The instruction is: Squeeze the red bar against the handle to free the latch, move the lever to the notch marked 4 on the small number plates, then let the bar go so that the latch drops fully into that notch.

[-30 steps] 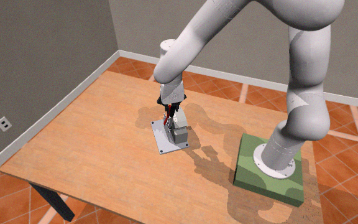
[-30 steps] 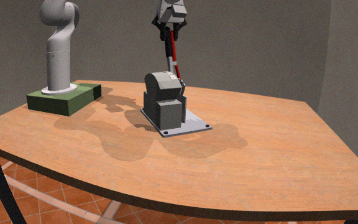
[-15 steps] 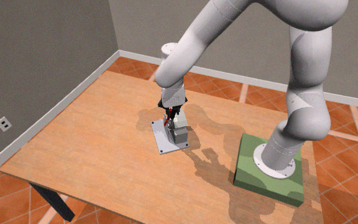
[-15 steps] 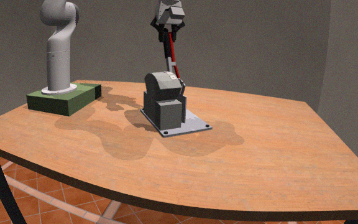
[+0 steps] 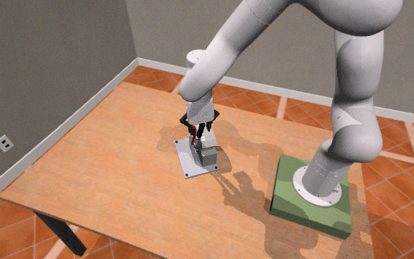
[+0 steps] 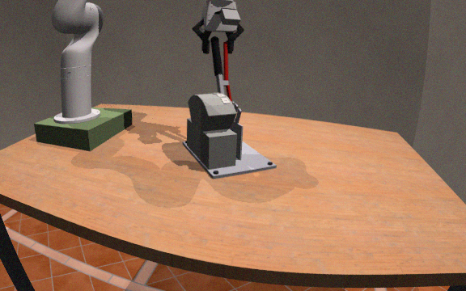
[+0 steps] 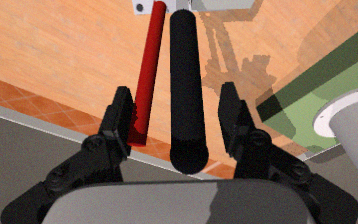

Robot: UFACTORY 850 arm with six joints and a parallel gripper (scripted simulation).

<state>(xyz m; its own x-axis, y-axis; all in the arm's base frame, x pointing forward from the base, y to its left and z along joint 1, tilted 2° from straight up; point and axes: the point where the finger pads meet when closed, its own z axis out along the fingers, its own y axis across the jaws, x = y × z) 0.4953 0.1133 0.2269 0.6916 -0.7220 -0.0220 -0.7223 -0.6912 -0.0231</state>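
Right now the red bar is 40 mm ahead of my hand, 20 mm to the right of it and 100 mm below it.
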